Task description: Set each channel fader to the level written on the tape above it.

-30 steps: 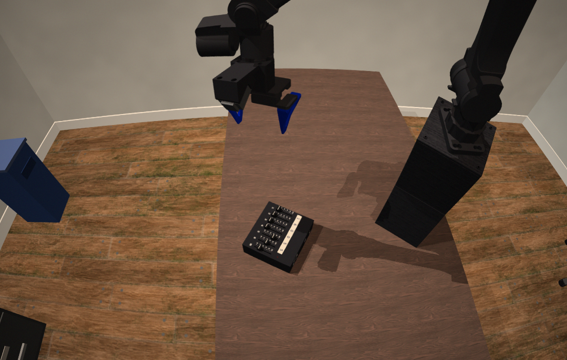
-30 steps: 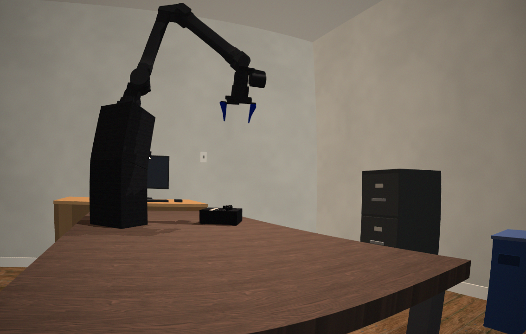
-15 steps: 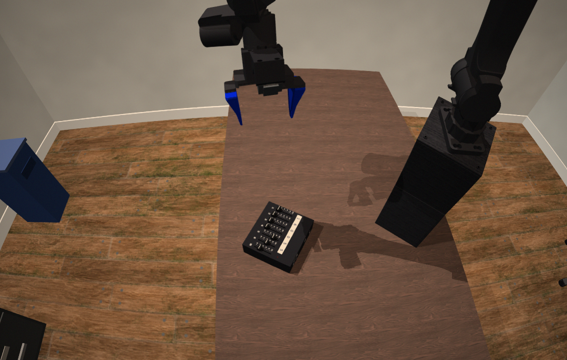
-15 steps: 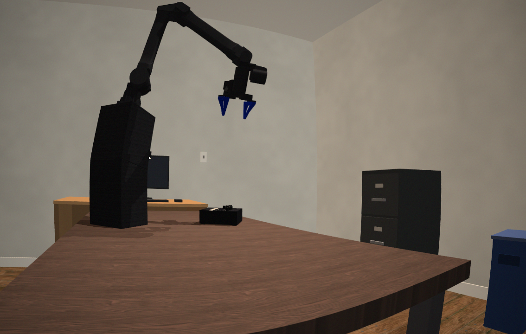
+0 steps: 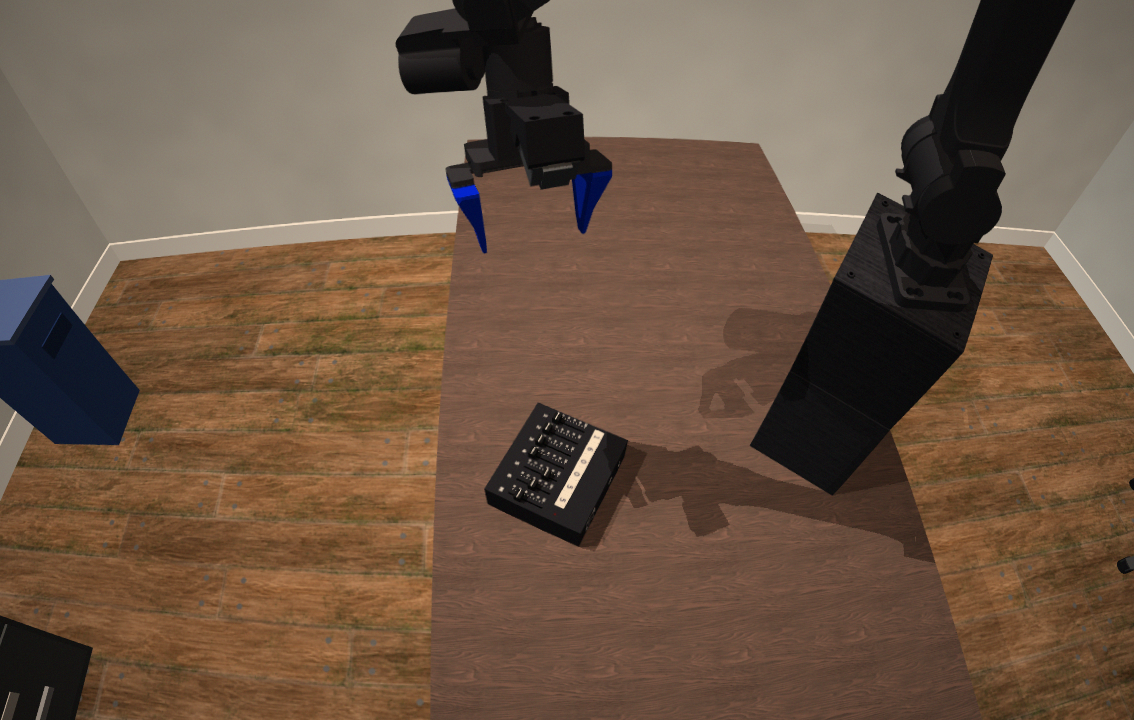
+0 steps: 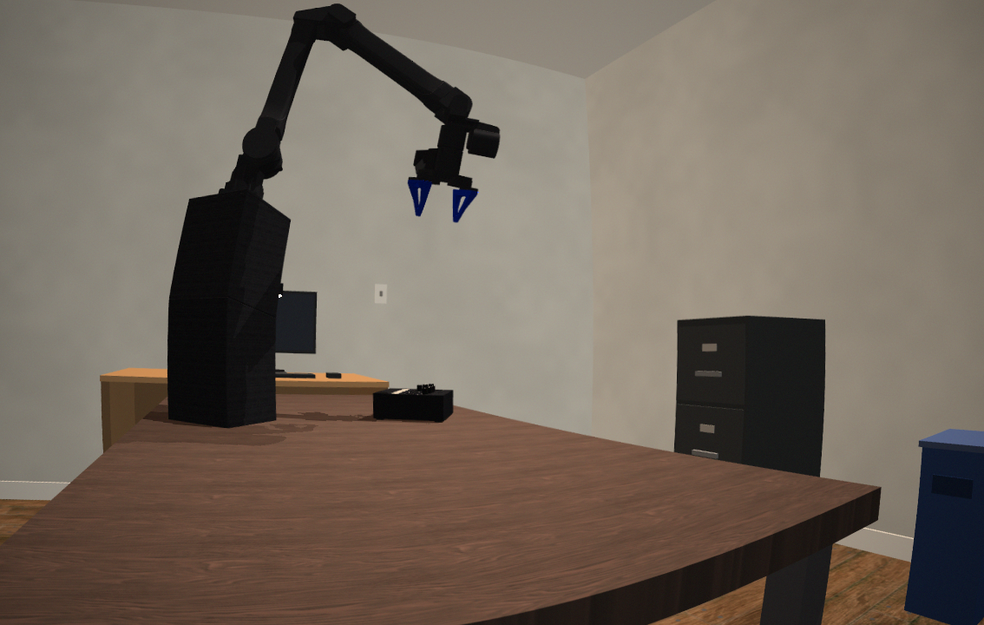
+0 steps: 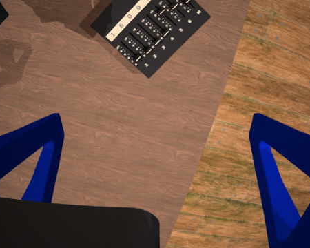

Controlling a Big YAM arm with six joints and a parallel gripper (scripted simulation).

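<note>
Now: the fader 2 1 cm behind my hand, 1 cm to the right of it and 36 cm below it. Round my hand: fader 4 (4 cm to the left, 36 cm below); fader 1 (3 cm behind, 3 cm to the right, 36 cm below); fader 3 (1 cm behind, 1 cm to the left, 36 cm below).
</note>
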